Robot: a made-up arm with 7 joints.
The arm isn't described. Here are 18 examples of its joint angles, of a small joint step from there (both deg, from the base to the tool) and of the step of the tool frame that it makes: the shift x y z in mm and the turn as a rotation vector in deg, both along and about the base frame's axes.
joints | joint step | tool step
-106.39 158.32 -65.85 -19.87 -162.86 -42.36 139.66 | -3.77 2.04 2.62 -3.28 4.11 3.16 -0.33 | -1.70 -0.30 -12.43 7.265 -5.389 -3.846
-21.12 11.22 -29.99 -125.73 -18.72 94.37 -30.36 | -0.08 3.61 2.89 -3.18 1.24 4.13 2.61 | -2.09 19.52 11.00 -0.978 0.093 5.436
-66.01 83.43 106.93 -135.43 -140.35 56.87 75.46 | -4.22 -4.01 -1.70 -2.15 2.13 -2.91 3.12 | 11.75 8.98 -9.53 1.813 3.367 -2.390
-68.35 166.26 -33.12 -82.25 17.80 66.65 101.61 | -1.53 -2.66 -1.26 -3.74 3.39 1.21 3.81 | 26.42 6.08 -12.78 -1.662 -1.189 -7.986
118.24 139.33 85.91 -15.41 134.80 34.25 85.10 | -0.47 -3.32 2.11 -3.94 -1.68 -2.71 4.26 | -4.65 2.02 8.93 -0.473 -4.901 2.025
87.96 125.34 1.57 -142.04 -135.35 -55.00 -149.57 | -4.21 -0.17 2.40 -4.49 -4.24 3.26 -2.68 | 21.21 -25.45 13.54 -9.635 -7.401 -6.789
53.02 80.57 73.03 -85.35 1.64 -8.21 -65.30 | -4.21 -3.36 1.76 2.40 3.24 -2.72 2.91 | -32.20 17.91 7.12 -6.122 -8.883 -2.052
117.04 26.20 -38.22 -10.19 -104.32 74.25 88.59 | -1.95 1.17 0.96 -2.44 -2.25 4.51 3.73 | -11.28 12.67 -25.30 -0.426 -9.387 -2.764
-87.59 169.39 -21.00 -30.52 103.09 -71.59 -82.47 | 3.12 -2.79 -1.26 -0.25 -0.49 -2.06 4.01 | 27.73 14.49 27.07 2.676 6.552 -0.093
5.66 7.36 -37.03 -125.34 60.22 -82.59 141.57 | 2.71 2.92 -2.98 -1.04 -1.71 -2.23 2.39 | -15.15 -3.60 -15.04 0.780 -0.910 -1.286
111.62 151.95 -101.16 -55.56 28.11 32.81 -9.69 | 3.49 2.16 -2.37 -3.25 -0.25 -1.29 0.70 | 8.62 -9.03 1.93 2.132 3.367 2.568
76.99 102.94 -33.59 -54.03 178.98 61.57 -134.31 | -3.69 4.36 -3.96 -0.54 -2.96 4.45 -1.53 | 30.44 8.74 8.07 -5.292 2.864 -5.269
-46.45 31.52 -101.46 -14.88 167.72 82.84 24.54 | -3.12 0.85 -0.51 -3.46 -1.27 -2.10 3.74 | 17.63 -16.65 13.17 1.661 0.230 -0.298
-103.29 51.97 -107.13 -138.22 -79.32 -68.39 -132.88 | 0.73 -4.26 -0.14 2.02 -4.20 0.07 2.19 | -5.38 -9.14 -9.68 0.128 -2.855 -2.240
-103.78 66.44 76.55 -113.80 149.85 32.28 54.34 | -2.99 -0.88 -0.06 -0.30 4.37 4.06 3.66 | 2.05 3.21 -6.66 8.149 -3.227 2.008
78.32 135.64 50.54 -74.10 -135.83 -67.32 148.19 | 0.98 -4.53 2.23 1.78 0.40 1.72 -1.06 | -14.01 32.96 15.65 -1.846 -2.819 3.275
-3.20 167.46 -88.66 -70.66 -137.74 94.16 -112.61 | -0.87 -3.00 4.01 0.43 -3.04 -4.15 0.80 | 21.61 12.27 -16.59 0.200 0.765 -0.538
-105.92 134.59 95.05 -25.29 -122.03 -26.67 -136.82 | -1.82 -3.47 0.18 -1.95 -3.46 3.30 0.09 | 21.28 13.71 -1.29 -4.367 -1.386 -2.008
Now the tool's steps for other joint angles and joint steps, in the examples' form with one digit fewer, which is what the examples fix.
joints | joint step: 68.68 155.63 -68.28 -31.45 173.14 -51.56 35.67 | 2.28 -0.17 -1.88 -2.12 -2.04 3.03 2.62
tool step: -11.9 10.3 -11.3 -2.91 3.92 5.59
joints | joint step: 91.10 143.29 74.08 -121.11 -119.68 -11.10 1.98 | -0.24 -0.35 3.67 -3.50 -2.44 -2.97 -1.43
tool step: -11.4 -18.7 18.2 1.41 -3.99 -4.63
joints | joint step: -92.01 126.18 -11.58 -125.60 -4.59 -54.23 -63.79 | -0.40 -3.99 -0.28 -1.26 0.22 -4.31 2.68
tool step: 5.4 -7.5 -6.2 4.50 5.53 -3.06
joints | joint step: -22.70 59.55 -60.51 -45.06 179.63 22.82 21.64 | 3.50 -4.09 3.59 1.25 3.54 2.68 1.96
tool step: -15.2 -15.1 -26.7 -9.62 0.11 4.34
